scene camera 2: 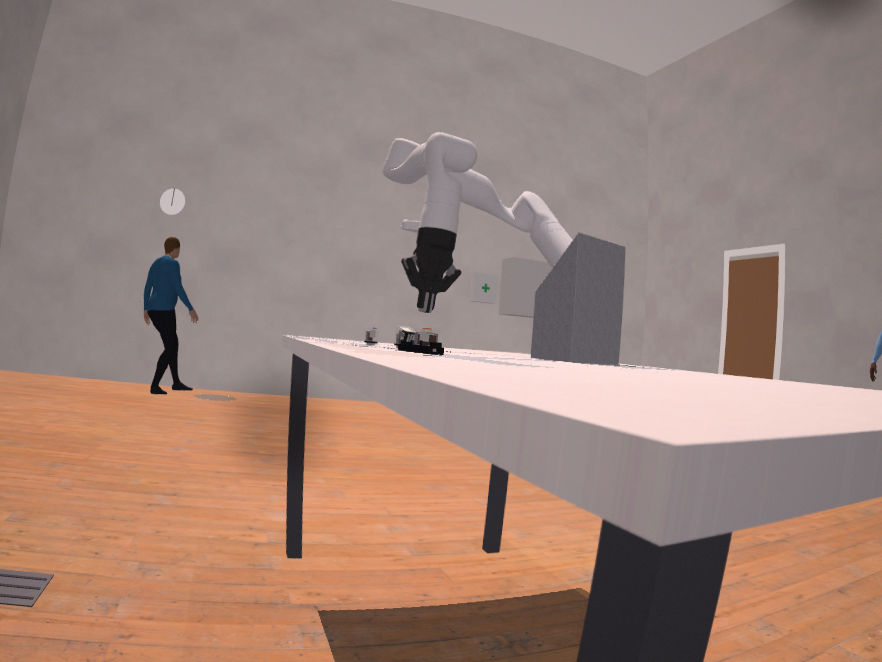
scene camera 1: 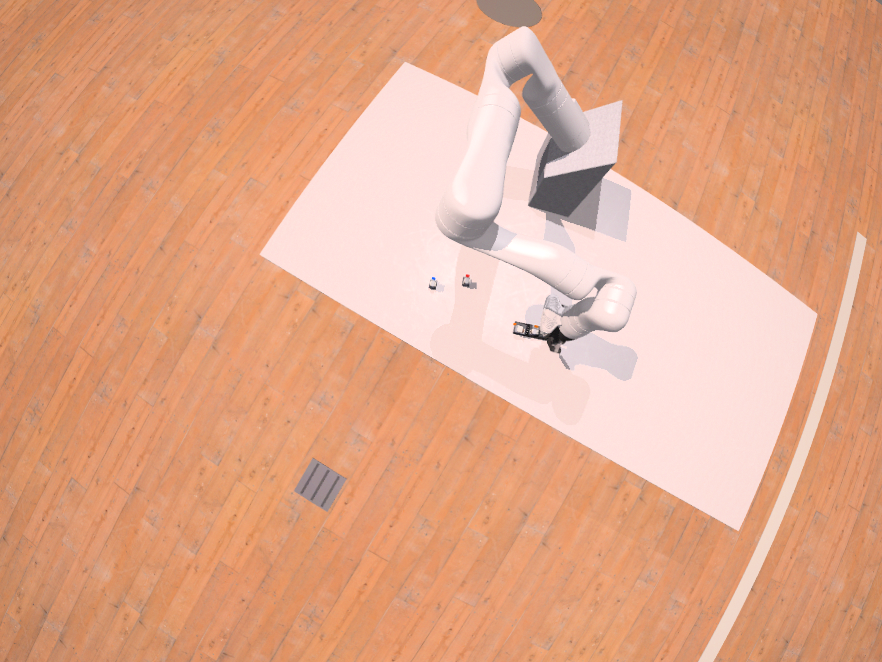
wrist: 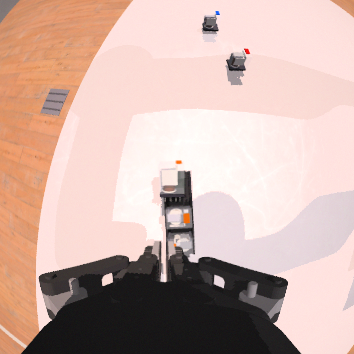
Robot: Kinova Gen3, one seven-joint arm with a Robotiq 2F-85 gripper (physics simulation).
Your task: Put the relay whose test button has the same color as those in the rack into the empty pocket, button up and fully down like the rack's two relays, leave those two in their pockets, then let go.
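Places are measured from the arm's base along level axes (x ahead, y left, z up), in millimetres.
Pixels of known places: gripper, fingertip midpoint: (scene camera 2: 424, 312) (scene camera 1: 546, 334) (wrist: 163, 250); arm's base, link origin: (scene camera 2: 579, 276) (scene camera 1: 574, 137).
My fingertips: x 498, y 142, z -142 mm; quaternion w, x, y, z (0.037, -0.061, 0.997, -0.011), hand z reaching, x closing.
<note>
Ahead of a thing's pixels: the offset from my fingertips to its middle. Level surfaces: height alone.
The black rack {dx -10, dy -27, dz -67 mm} (scene camera 1: 527, 330) (scene camera 2: 420, 348) (wrist: 188, 181) stands on the table. At its far end in the wrist view, an orange-button relay {dx +4, dy -66, dz -46 mm} (scene camera 1: 520, 328) (scene camera 2: 406, 334) (wrist: 170, 178) looks raised and tilted, shifted toward the rack's left side. A middle relay {dx -10, dy -27, dz -52 mm} (wrist: 175, 218) with an orange button sits lower, looking upright. A third relay {dx -16, dy +4, dz -52 mm} (wrist: 184, 242) at the near end is partly hidden by a finger; a bit of orange shows on it. My gripper (scene camera 1: 556, 347) (scene camera 2: 426, 307) (wrist: 163, 250) is shut and empty, pointing down above the rack, clear of the relays.
A blue-button relay {dx -22, dy -344, dz -57 mm} (scene camera 1: 433, 284) (wrist: 210, 21) and a red-button relay {dx -67, dy -259, dz -57 mm} (scene camera 1: 466, 282) (wrist: 237, 60) stand apart on the table {dz -79 mm} (scene camera 1: 676, 342), away from the rack. The grey pedestal (scene camera 1: 569, 186) (scene camera 2: 578, 306) stands at the arm's base.
</note>
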